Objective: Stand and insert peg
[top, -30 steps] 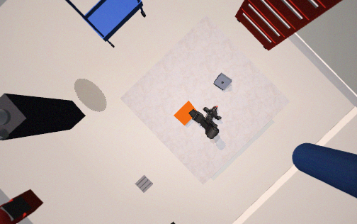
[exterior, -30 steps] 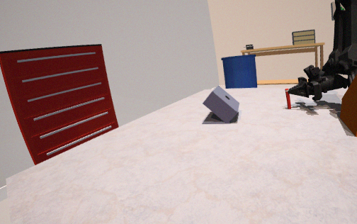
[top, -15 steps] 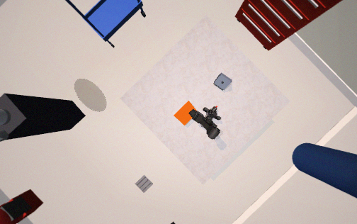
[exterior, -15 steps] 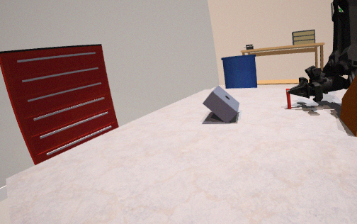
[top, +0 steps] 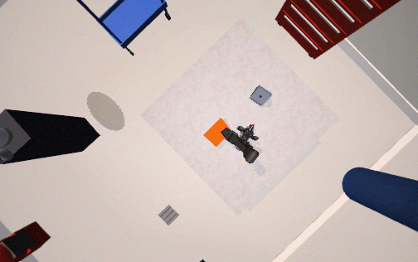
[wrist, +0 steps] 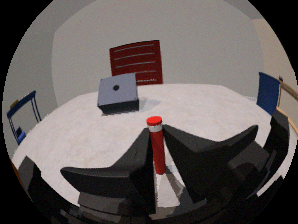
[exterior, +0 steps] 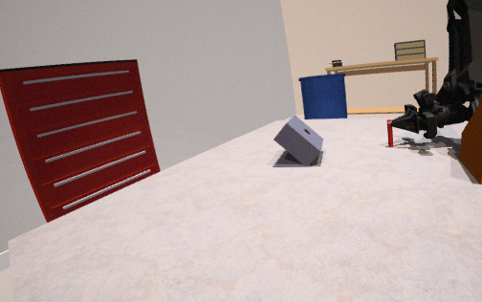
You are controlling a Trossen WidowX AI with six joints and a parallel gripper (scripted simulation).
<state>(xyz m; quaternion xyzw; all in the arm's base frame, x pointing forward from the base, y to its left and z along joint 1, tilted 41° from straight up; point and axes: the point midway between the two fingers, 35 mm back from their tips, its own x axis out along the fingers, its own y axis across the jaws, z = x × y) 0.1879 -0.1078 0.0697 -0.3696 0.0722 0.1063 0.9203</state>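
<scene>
The red peg is 1 cm below my gripper tip. From my gripper tip the other things lie so: grey sloped panel (23 cm ahead, 15 cm to the left, 1 cm below).
</scene>
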